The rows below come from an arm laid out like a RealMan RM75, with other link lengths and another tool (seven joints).
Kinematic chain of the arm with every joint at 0, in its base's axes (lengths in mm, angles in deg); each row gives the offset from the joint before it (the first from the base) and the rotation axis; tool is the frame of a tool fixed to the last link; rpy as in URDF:
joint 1: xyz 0 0 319.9 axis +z
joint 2: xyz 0 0 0 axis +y
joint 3: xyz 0 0 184.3 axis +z
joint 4: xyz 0 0 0 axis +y
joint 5: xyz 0 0 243.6 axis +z
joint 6: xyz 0 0 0 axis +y
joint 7: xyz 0 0 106.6 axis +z
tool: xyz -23 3 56 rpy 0 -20.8 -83.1
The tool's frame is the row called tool.
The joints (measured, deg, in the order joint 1, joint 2, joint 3, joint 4, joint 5, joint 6, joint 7), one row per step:
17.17, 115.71, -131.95, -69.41, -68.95, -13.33, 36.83
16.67, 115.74, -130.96, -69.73, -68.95, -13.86, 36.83
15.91, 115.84, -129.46, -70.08, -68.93, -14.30, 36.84
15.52, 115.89, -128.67, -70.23, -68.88, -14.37, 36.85
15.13, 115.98, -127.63, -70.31, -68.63, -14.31, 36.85
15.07, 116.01, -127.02, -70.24, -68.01, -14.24, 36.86
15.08, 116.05, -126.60, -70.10, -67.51, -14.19, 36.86
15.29, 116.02, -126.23, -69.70, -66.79, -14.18, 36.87
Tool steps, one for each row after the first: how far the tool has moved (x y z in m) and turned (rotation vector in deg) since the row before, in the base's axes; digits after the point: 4 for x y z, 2 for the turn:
-0.0001, 0.0033, 0.0040, 0.42, 0.65, -0.49
0.0011, 0.0058, 0.0062, 0.93, 0.85, -1.00
0.0010, 0.0035, 0.0034, 0.62, 0.40, -0.64
0.0015, 0.0051, 0.0045, 0.91, 0.56, -0.98
0.0007, 0.0035, 0.0029, 0.48, 0.57, -0.83
0.0007, 0.0025, 0.0018, 0.30, 0.40, -0.63
0.0015, 0.0026, 0.0014, 0.16, 0.33, -0.72

